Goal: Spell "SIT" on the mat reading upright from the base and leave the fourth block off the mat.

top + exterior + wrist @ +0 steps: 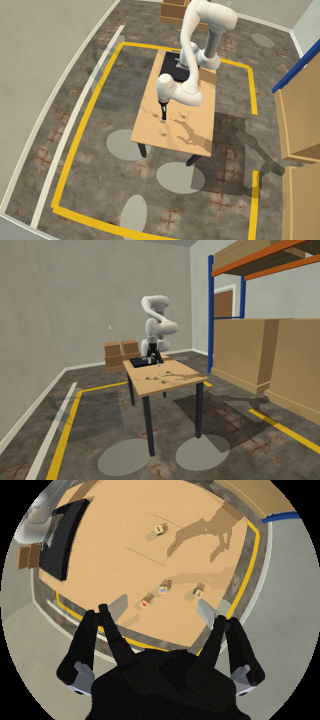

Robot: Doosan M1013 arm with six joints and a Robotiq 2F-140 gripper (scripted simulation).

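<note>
The tan mat is 110 mm behind my hand, 130 mm to the left of it and 150 mm below it. Also, from my hand: tan block 110 mm ahead, 50 mm to the left, 140 mm below.
</note>
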